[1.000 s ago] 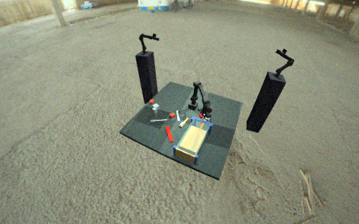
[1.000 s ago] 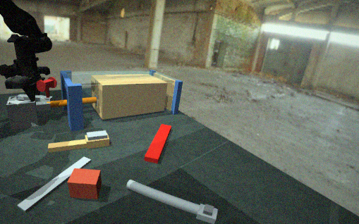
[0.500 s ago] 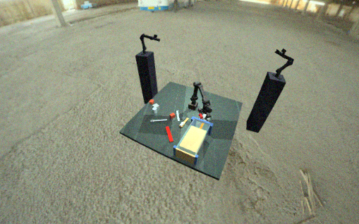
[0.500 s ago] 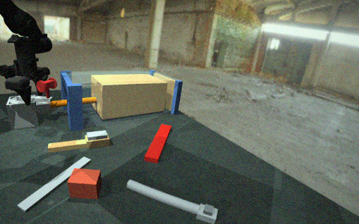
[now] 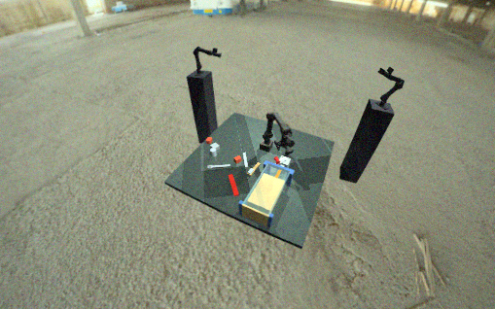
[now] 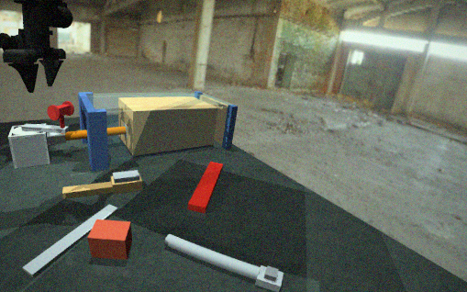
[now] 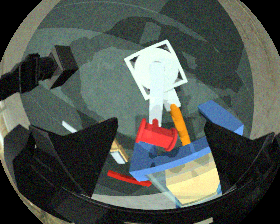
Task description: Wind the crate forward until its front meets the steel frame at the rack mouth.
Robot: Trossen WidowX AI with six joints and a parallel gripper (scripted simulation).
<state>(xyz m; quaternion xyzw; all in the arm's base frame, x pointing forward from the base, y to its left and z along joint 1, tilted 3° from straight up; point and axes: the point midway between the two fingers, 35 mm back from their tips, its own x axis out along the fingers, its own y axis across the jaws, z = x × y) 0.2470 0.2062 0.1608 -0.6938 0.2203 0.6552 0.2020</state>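
My gripper tip is 40 mm short of the red knob, 30 mm to the left of it and 70 mm above it. The rest, counted from my gripper tip: wooden-handled tool (100 mm ahead, 230 mm to the right, 180 mm below); then winch (60 mm behind, 20 mm to the left, 170 mm below); then winch handle (10 mm ahead, 10 mm to the right, 100 mm below).
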